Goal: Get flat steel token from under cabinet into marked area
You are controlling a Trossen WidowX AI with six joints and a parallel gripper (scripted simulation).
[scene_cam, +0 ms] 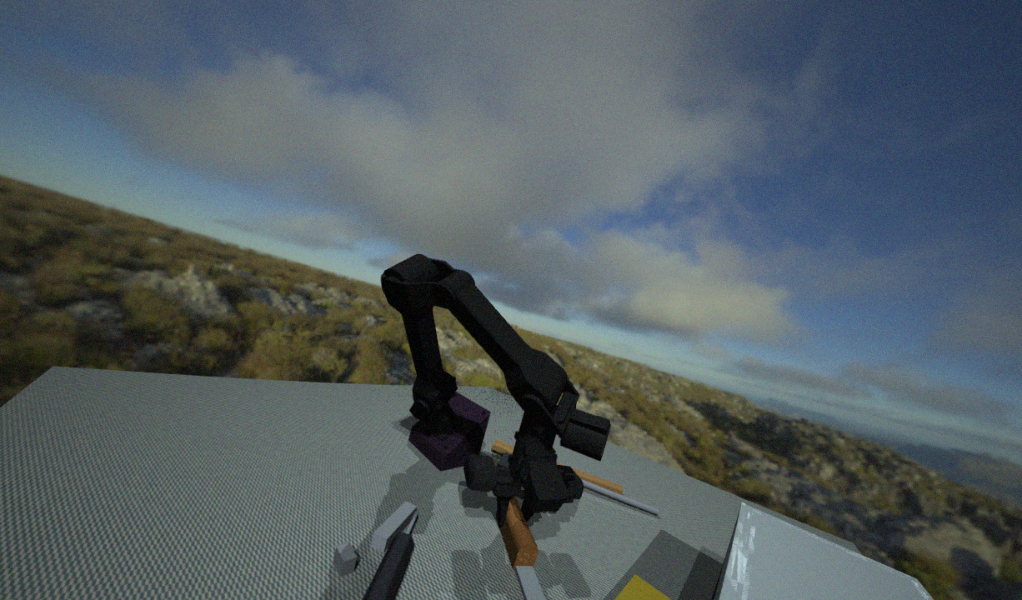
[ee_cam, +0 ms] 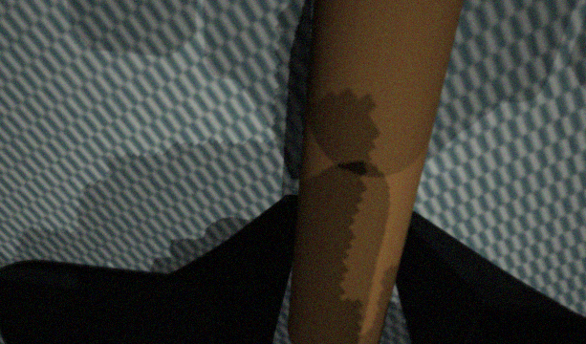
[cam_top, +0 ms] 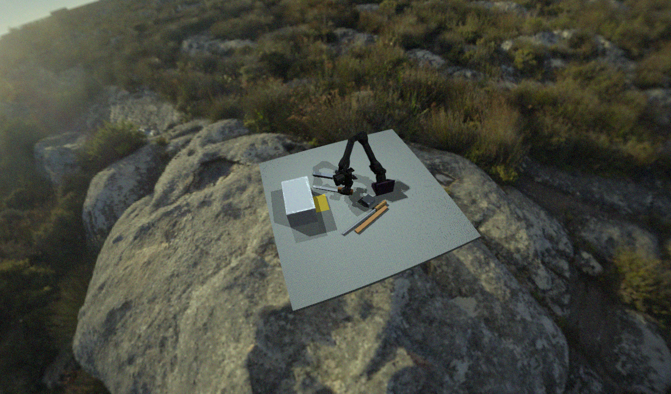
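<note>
My gripper tip is now 100 mm past the grey bar and 150 mm to the left of it. Also, from my gripper tip: grey block: 90 mm behind, 140 mm to the left, 10 mm above; then small grey cube: 70 mm behind, 230 mm to the right; then wooden stick: 50 mm behind, 290 mm to the left.
</note>
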